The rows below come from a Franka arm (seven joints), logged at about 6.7 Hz.
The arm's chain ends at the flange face. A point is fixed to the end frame.
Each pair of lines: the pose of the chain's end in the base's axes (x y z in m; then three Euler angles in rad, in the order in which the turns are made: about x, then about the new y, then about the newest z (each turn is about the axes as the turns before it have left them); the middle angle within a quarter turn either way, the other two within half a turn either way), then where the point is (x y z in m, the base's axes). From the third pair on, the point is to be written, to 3 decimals.
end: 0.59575 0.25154 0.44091 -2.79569 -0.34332 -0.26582
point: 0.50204 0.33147 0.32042
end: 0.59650 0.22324 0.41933 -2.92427 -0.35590 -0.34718
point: 0.49854 0.28324 0.29091
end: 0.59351 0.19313 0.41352 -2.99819 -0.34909 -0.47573
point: 0.493 0.238 0.281
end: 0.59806 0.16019 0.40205 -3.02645 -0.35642 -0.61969
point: 0.494 0.194 0.269
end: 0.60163 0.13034 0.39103 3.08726 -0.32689 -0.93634
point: 0.498 0.124 0.253
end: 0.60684 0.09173 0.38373 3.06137 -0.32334 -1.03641
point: 0.504 0.077 0.246
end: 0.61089 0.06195 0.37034 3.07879 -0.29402 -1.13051
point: 0.513 0.044 0.230
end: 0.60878 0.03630 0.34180 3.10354 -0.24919 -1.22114
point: 0.518 0.017 0.196
